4 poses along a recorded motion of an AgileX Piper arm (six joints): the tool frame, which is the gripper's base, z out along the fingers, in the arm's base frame.
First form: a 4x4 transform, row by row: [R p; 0 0 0 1], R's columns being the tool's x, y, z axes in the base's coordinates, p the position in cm. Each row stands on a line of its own.
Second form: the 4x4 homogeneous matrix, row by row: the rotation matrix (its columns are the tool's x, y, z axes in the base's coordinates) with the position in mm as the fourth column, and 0 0 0 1 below. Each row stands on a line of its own. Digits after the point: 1 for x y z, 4 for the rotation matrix.
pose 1, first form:
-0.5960, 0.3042, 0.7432, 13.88
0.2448, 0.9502, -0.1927, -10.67
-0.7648, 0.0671, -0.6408, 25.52
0, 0, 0, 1
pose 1, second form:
-0.5960, 0.3042, 0.7432, 138.8
0.2448, 0.9502, -0.1927, -106.7
-0.7648, 0.0671, -0.6408, 255.2
0, 0, 0, 1

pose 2, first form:
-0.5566, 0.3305, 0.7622, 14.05
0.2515, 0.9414, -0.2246, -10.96
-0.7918, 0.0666, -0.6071, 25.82
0, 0, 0, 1
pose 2, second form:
-0.5566, 0.3305, 0.7622, 140.5
0.2515, 0.9414, -0.2246, -109.6
-0.7918, 0.0666, -0.6071, 258.2
0, 0, 0, 1

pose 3, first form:
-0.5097, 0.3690, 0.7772, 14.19
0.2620, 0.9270, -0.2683, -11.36
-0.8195, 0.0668, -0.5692, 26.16
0, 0, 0, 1
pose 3, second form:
-0.5097, 0.3690, 0.7772, 141.9
0.2620, 0.9270, -0.2683, -113.6
-0.8195, 0.0668, -0.5692, 261.6
0, 0, 0, 1

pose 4, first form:
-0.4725, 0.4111, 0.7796, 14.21
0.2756, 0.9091, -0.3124, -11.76
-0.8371, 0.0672, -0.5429, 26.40
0, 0, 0, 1
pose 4, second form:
-0.4725, 0.4111, 0.7796, 142.1
0.2756, 0.9091, -0.3124, -117.6
-0.8371, 0.0672, -0.5429, 264.0
0, 0, 0, 1

